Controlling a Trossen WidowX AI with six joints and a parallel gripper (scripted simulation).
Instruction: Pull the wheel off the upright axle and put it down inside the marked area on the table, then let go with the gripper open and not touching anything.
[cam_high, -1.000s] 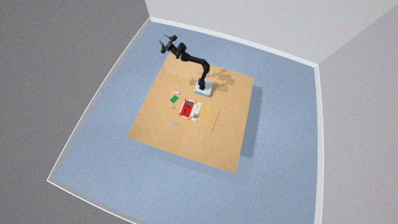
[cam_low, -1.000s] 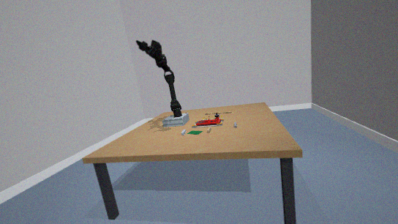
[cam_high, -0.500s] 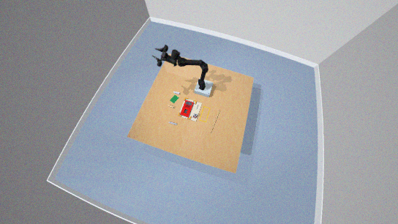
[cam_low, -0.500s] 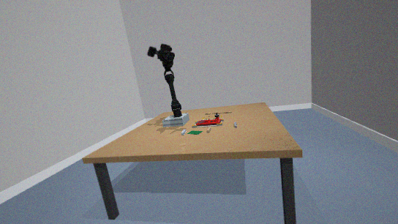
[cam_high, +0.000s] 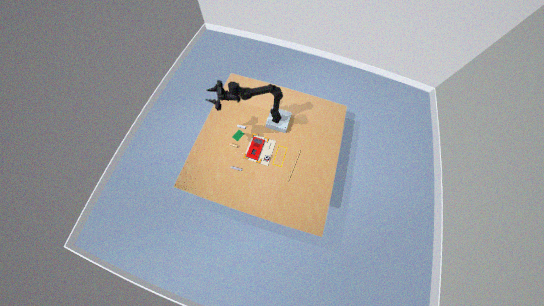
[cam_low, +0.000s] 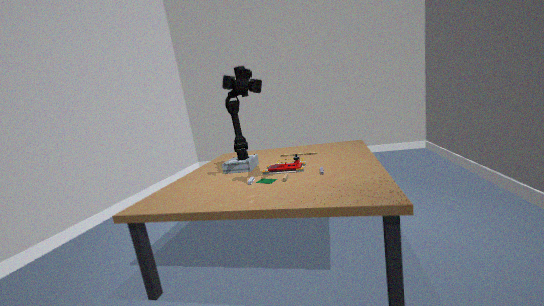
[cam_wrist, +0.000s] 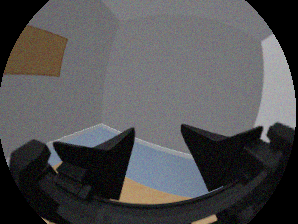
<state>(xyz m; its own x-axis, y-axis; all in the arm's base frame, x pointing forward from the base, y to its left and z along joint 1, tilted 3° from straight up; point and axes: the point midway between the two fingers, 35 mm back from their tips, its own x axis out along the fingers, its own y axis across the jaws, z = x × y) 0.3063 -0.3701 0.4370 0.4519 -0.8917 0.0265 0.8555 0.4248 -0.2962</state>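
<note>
The wheel lies 60 mm ahead of my gripper tip, 480 mm to the left of it and 490 mm below it. From my gripper tip the other things lie so: green plate (30 mm behind, 150 mm to the left, 530 mm below); long thin rod (730 mm to the left, 520 mm below).
</note>
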